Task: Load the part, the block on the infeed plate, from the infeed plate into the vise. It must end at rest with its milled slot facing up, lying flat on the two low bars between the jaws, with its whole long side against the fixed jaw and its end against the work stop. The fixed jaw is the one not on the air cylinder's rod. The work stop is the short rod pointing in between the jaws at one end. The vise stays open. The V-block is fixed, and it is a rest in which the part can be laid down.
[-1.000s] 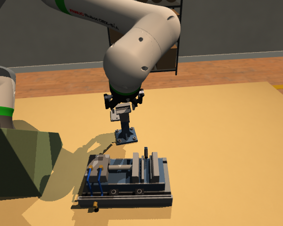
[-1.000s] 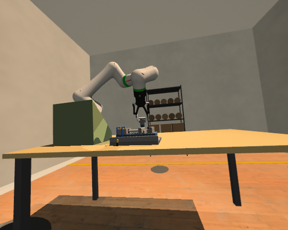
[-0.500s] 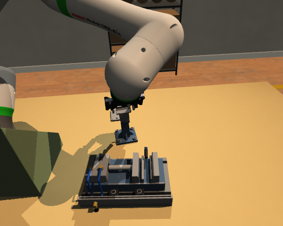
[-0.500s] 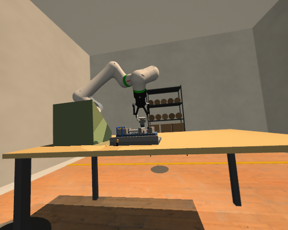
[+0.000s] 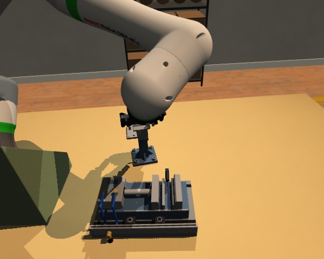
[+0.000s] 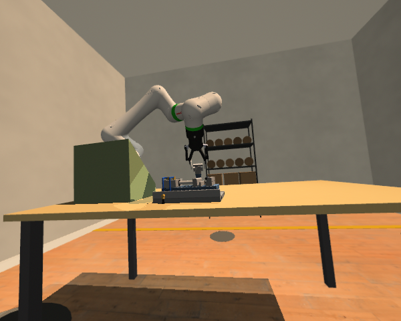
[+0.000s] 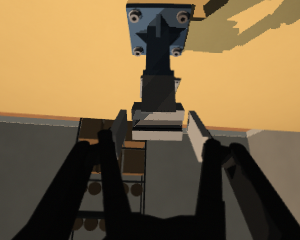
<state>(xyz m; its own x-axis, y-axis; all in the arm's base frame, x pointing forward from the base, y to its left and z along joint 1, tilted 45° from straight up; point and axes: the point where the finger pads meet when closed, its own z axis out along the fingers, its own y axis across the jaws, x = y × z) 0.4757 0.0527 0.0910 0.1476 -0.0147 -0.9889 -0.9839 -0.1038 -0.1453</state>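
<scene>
The part lies 10 mm to the left of my hand and 10 mm below it. From my hand the other things lie so: cylinder rod: 220 mm to the right, 100 mm below, 10 mm behind; then V-block post: 120 mm below, 10 mm to the left; then work stop: 180 mm to the right, 80 mm below, 80 mm ahead.
</scene>
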